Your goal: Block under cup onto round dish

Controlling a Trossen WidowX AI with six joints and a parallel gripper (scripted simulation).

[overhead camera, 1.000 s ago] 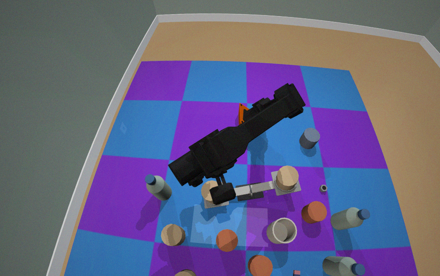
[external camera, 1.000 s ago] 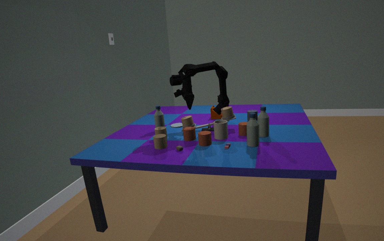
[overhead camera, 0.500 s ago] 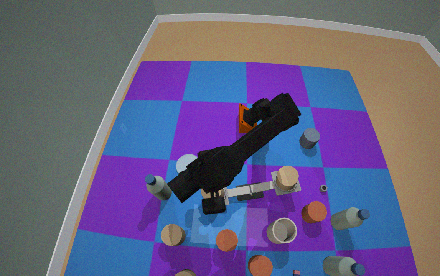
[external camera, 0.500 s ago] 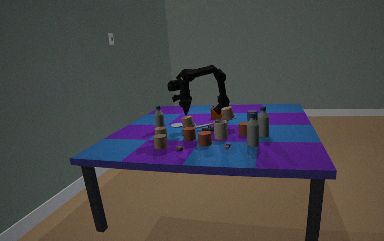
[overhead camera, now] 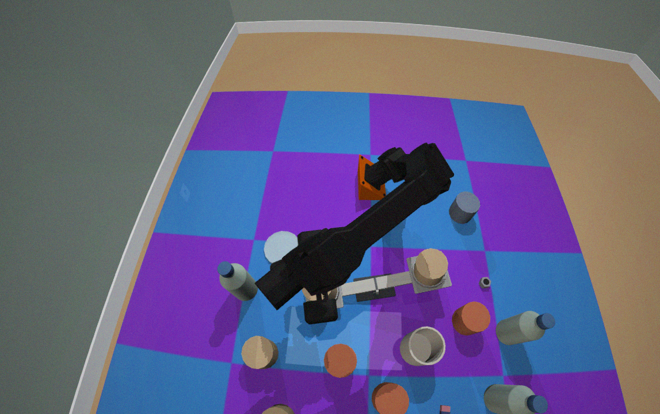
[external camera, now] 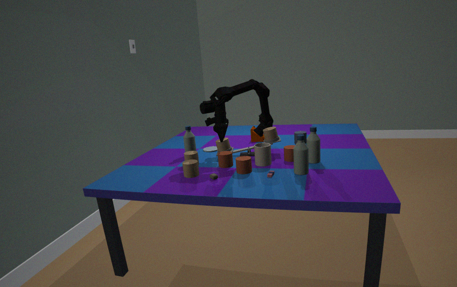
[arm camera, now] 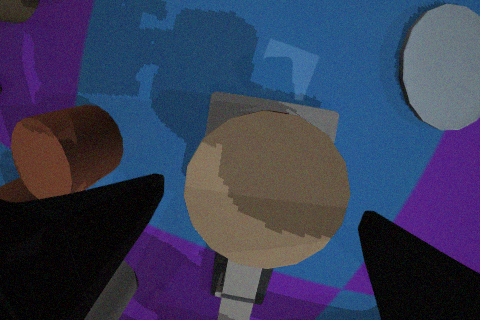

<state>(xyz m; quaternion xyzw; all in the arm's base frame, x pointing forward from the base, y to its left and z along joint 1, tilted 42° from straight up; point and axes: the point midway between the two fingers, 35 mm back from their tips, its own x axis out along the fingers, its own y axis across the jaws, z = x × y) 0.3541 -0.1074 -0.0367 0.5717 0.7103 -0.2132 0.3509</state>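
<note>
Right now my gripper tip is 5 cm above the pale green block. Round my gripper tip: nut 43 cm to the left, 8 cm below, 7 cm behind; round dish 12 cm to the right, 11 cm behind, 9 cm below; grey cylinder 39 cm to the left, 27 cm behind, 5 cm below.
</note>
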